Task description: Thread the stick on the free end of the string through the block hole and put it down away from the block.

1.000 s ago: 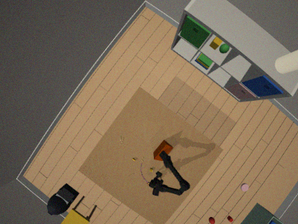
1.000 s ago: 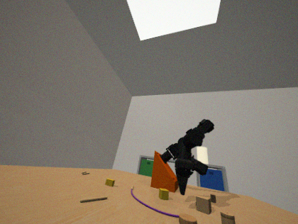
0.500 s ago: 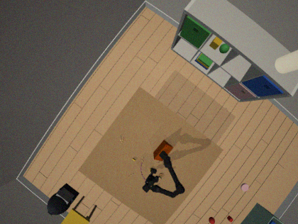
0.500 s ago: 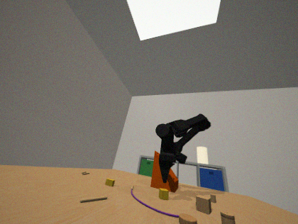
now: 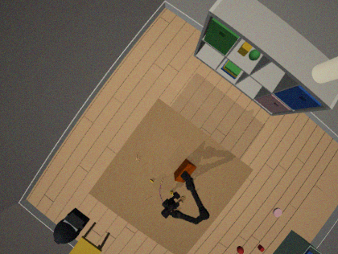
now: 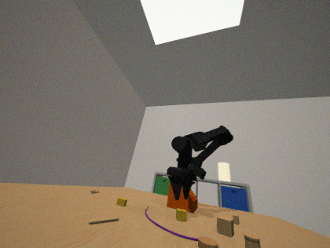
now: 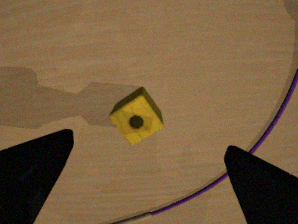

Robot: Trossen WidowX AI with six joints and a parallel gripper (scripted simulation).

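My gripper tip is now 1 cm past the yellow block and 5 cm above it. Also, from my gripper tip: wooden block (1 cm ahead, 14 cm to the left, 4 cm below); loose stick (19 cm ahead, 14 cm to the right, 6 cm below).
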